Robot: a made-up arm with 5 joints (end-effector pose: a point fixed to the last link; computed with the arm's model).
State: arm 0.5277 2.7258 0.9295 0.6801 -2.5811
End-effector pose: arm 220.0 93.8 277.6 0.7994 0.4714 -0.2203
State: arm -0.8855 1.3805 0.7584 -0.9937 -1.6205
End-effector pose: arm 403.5 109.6 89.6 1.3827 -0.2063 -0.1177
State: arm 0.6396 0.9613 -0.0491 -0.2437 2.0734
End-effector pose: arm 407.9 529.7 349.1 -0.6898 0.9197 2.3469
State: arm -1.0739 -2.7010 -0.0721 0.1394 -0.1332
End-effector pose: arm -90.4 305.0 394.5 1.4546 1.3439 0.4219
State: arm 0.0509 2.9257 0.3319 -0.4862 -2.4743
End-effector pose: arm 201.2 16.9 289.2 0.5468 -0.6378 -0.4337
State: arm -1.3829 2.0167 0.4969 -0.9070 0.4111
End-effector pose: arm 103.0 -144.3 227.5 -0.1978 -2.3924 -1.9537
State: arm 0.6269 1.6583 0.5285 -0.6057 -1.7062
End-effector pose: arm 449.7 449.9 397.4 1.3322 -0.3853 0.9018
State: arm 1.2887 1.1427 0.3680 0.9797 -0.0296
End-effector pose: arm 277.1 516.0 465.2 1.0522 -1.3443 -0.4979
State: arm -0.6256 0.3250 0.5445 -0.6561 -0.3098
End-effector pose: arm 432.9 468.4 86.9 1.5676 0.0981 -0.9096
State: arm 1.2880 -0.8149 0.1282 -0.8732 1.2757
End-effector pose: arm -218.7 427.1 160.3 1.0936 0.5128 -0.0561
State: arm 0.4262 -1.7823 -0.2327 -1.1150 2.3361
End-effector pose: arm -171.9 288.0 255.1 0.1044 0.0545 -1.1601
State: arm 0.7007 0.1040 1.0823 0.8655 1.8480
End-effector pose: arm 236.9 672.6 358.4 2.0146 -1.4595 -0.6879
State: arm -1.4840 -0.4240 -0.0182 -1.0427 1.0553
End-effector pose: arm 376.6 388.9 -3.1 -0.5566 0.2147 3.0154
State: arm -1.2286 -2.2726 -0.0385 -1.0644 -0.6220
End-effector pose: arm 9.0 386.4 522.4 -2.2395 -2.1340 -0.0014
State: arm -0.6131 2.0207 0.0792 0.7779 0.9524
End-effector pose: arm 139.6 32.1 248.3 1.7113 1.5484 1.2456
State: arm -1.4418 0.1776 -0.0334 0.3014 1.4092
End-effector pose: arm 205.3 134.6 -30.2 -1.4183 -1.7263 -2.0176
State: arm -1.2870 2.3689 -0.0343 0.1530 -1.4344
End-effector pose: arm -29.5 1.3 287.8 -0.7819 -0.9314 -2.2204
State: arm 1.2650 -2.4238 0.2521 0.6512 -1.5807
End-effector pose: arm 113.3 194.3 165.7 1.4932 -0.3826 -2.0621
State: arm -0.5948 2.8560 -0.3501 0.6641 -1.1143
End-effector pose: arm 39.0 95.7 259.0 0.6358 1.2468 2.4555
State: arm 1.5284 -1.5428 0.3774 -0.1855 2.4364
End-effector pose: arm -36.8 258.4 77.0 1.4263 -0.2997 0.1183
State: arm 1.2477 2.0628 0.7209 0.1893 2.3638
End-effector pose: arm 379.7 344.4 445.2 -0.4915 0.8341 2.0086
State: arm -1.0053 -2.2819 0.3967 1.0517 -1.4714
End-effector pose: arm 22.7 399.0 285.2 0.6147 0.8697 1.9029
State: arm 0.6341 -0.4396 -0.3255 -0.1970 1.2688
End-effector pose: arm 72.6 646.9 241.2 1.4577 -0.5581 -1.3712
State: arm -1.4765 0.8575 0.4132 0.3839 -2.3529
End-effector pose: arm 121.9 40.9 30.3 0.8792 1.1715 -0.8917
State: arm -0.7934 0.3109 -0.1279 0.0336 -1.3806
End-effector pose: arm 376.5 319.9 10.7 0.8781 0.2142 -0.7447
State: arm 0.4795 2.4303 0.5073 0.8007 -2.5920
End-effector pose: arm 257.7 144.8 286.2 0.8949 0.4666 -0.4159
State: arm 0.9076 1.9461 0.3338 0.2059 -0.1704
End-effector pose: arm 445.1 330.6 403.4 1.3650 -1.2265 -1.2890
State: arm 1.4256 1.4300 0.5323 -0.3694 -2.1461
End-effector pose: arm 184.2 600.8 504.0 0.7539 -0.1587 2.0737
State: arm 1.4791 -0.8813 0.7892 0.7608 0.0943
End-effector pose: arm -149.7 479.0 150.3 0.9119 -0.3651 2.2345
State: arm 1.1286 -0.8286 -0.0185 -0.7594 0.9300
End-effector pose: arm -205.0 478.4 185.4 1.2589 0.5835 0.0018
